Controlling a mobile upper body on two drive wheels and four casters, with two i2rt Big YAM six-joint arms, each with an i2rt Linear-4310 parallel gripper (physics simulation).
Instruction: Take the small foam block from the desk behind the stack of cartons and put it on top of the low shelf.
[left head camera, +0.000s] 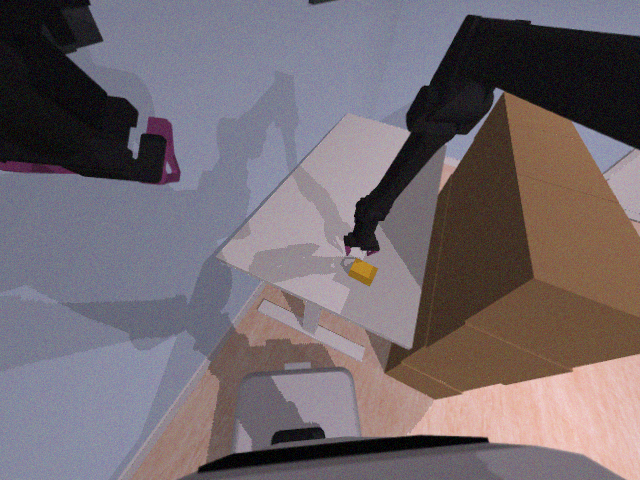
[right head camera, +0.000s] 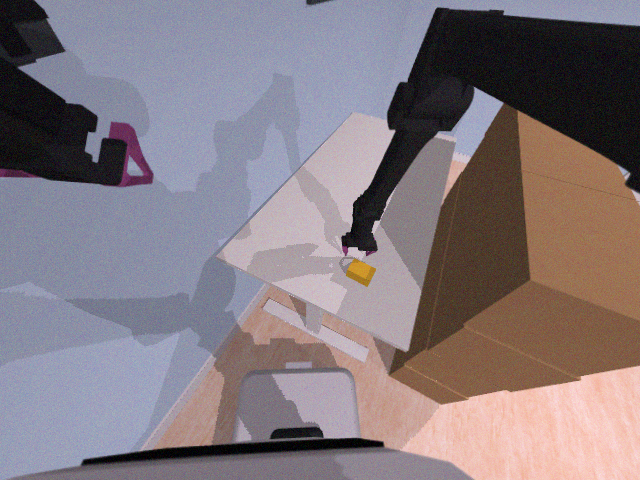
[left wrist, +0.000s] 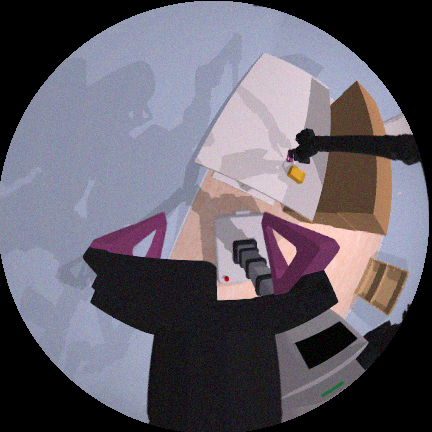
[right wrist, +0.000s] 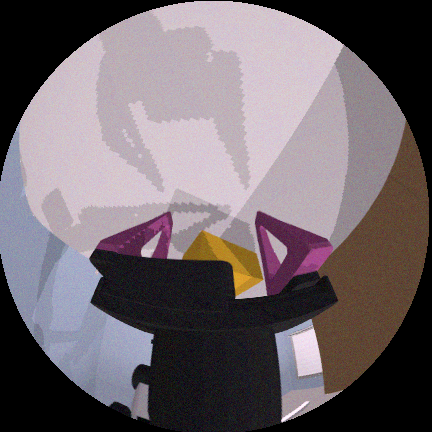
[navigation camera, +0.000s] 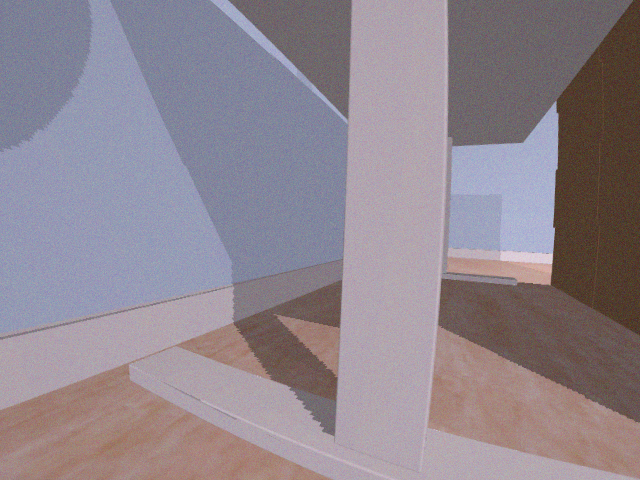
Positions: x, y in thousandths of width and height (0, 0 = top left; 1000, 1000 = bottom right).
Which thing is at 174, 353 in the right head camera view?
My left gripper.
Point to a stack of brown cartons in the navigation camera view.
920, 551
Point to my right gripper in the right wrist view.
494, 501
